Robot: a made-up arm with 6 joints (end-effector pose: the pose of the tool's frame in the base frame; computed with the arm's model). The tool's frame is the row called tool.
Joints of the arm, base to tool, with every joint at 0 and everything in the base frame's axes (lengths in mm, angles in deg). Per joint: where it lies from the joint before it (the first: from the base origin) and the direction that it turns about. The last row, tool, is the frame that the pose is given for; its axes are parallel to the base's.
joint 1: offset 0.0 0.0 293.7 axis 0 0 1
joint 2: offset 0.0 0.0 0.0 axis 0 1 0
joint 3: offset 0.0 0.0 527.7 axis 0 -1 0
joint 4: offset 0.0 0.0 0.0 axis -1 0 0
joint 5: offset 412.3 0.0 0.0 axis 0 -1 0
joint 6: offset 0.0 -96.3 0.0 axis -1 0 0
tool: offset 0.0 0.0 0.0
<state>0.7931 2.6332 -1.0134 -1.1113 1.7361 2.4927</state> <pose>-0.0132 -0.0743 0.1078 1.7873 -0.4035 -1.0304</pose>
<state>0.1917 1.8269 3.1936 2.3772 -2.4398 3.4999</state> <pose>0.5059 0.1690 0.5773 -1.2450 2.1999 1.0176</pose>
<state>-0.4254 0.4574 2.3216 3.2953 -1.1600 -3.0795</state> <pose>0.1558 0.0339 1.1661 -0.8626 -2.9242 -0.2078</pose>
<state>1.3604 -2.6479 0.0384 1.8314 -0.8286 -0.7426</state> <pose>-0.1624 -0.6415 -0.0733 1.5817 -0.9486 -0.5794</pose>
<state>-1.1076 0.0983 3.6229 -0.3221 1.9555 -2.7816</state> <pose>-0.2345 0.2652 0.6930 2.2315 -1.5342 -1.4997</pose>
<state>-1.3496 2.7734 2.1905 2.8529 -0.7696 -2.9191</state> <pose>0.2106 -0.5156 -0.4027 -0.1095 -0.1443 -1.5463</pose>
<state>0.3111 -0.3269 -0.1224 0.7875 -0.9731 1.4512</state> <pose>0.2306 0.0028 0.9440 -2.1605 0.6805 0.3418</pose>
